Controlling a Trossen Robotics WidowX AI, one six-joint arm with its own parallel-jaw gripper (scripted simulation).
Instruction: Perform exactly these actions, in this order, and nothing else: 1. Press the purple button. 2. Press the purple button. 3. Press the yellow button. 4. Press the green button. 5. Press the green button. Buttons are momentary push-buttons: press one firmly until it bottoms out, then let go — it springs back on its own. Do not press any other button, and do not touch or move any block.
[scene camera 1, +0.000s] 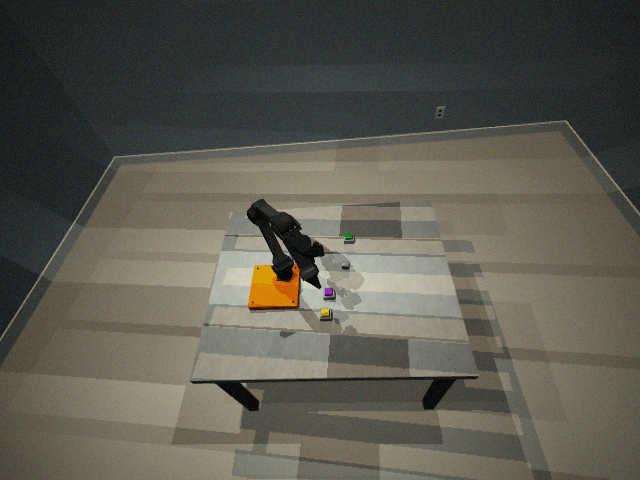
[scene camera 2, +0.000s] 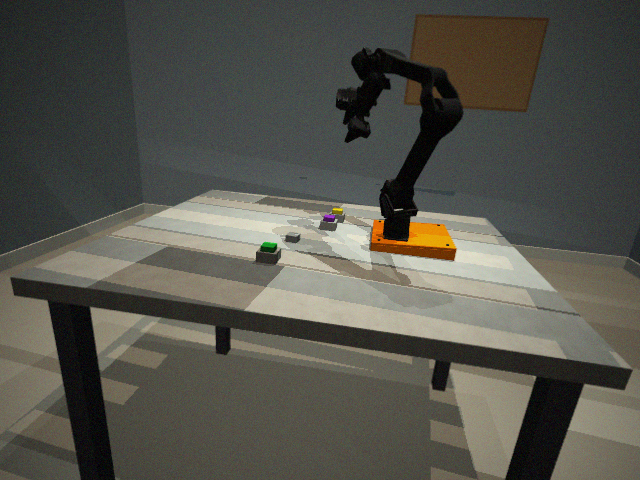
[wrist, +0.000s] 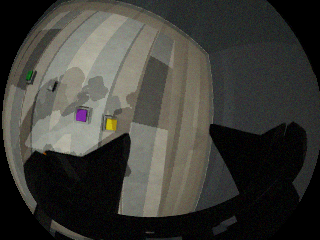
Scene:
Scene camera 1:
gripper: 318, 284
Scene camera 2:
gripper: 345, 132
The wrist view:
gripper: 171, 133

